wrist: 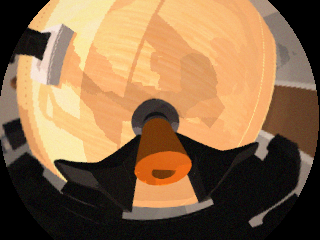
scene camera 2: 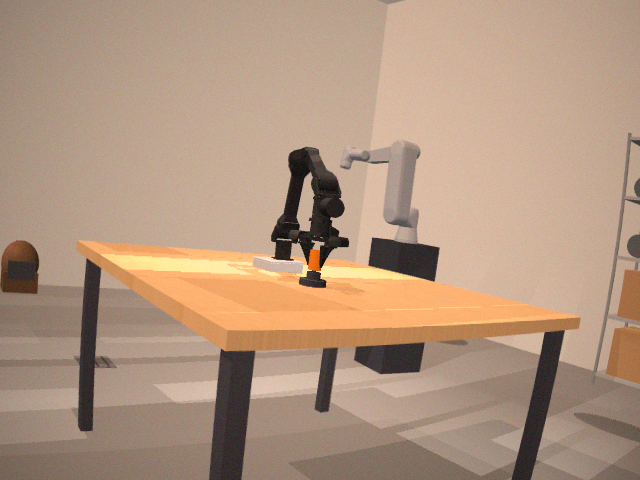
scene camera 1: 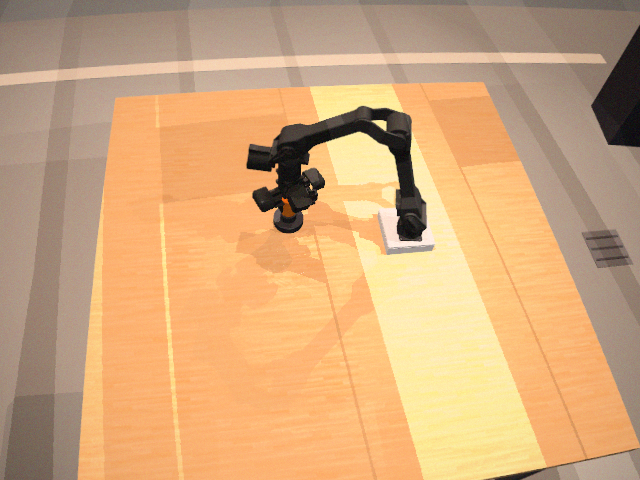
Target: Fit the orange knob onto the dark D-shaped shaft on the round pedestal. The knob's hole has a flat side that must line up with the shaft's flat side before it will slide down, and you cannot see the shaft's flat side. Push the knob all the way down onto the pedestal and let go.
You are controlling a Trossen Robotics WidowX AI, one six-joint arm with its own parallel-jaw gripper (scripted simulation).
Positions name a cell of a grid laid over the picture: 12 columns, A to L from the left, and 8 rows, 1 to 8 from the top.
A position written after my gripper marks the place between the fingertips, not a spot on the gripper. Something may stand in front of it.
My gripper shows in the wrist view (F5), in scene camera 2 (F5) and in scene camera 1 (F4).
